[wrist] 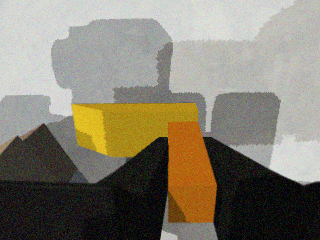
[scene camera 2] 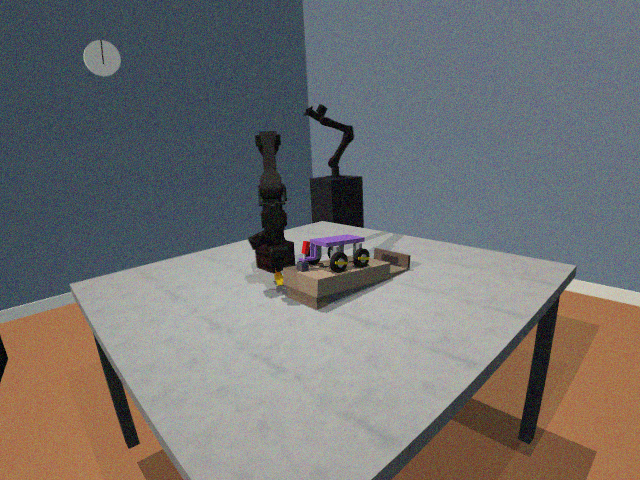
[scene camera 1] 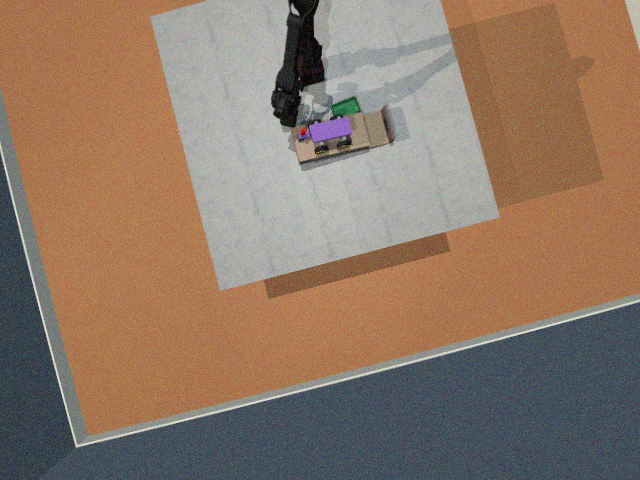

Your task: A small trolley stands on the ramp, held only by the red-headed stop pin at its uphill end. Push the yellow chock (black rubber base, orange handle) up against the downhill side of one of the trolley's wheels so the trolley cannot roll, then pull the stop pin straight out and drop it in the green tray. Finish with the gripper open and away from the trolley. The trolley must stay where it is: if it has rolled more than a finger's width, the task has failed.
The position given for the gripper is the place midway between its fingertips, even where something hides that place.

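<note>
There's a yellow chock [wrist: 115, 129], and it's being carried by the gripper [scene camera 2: 277, 270], which you'd also find in the wrist view [wrist: 184, 147]. Then there's a purple trolley [scene camera 1: 338, 126], though in the wrist view that trolley is out of frame.
</note>
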